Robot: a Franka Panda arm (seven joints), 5 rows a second.
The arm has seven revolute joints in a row. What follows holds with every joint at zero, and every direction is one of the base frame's.
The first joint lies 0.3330 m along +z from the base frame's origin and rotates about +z.
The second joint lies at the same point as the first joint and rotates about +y.
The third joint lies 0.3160 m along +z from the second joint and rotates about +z.
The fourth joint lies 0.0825 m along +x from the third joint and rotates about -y.
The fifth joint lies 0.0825 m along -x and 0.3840 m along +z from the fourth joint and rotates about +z.
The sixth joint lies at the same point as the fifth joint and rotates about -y.
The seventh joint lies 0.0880 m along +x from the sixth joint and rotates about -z.
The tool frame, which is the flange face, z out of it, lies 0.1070 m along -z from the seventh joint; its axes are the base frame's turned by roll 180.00, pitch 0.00 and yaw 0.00 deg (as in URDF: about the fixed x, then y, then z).
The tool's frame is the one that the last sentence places.
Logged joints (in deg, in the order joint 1, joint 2, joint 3, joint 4, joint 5, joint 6, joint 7), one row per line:
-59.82 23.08 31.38 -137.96 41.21 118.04 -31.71
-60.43 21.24 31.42 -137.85 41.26 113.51 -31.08
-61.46 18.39 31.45 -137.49 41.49 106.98 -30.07
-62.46 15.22 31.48 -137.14 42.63 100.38 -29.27
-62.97 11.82 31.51 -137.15 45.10 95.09 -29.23
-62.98 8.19 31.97 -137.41 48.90 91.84 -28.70
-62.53 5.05 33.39 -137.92 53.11 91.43 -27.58
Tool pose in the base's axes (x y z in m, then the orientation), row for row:
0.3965 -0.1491 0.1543 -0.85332 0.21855 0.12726 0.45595
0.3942 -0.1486 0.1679 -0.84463 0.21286 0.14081 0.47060
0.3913 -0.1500 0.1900 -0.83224 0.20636 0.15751 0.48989
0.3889 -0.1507 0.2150 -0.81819 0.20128 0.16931 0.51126
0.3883 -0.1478 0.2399 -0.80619 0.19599 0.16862 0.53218
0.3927 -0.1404 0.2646 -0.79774 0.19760 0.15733 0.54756
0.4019 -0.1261 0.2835 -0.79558 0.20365 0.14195 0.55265
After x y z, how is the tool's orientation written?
As a quaternion, x y z w.
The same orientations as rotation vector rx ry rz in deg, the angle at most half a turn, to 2 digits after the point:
-120.56 30.88 17.98
-118.56 29.88 19.77
-115.83 28.72 21.92
-112.82 27.75 23.35
-110.17 26.78 23.04
-108.30 26.83 21.36
-107.78 27.59 19.23

